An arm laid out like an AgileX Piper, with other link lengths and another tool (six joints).
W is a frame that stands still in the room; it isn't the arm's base.
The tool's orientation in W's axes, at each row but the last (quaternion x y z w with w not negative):
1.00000 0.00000 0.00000 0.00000
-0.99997 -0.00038 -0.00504 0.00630
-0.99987 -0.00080 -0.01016 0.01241
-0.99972 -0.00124 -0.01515 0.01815
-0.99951 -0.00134 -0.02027 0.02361
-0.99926 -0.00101 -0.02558 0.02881
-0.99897 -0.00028 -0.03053 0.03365
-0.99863 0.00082 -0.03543 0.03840
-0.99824 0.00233 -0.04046 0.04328
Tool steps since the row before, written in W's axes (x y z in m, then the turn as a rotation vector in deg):
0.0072 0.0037 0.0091 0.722 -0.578 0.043
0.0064 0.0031 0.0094 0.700 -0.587 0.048
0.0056 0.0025 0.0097 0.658 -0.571 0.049
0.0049 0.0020 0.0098 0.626 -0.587 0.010
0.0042 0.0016 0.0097 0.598 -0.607 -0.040
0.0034 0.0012 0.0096 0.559 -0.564 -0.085
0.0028 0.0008 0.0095 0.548 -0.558 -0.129
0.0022 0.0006 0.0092 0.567 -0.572 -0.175
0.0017 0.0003 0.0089 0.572 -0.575 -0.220
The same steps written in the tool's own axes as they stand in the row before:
0.0072 -0.0037 -0.0091 0.722 0.578 -0.043
0.0065 -0.0032 -0.0093 0.700 0.587 -0.048
0.0058 -0.0027 -0.0095 0.658 0.571 -0.050
0.0052 -0.0023 -0.0096 0.625 0.588 -0.012
0.0046 -0.0020 -0.0094 0.595 0.610 0.035
0.0039 -0.0017 -0.0093 0.554 0.570 0.081
0.0034 -0.0014 -0.0092 0.540 0.567 0.124
0.0028 -0.0013 -0.0089 0.556 0.584 0.170
0.0024 -0.0011 -0.0087 0.557 0.591 0.215

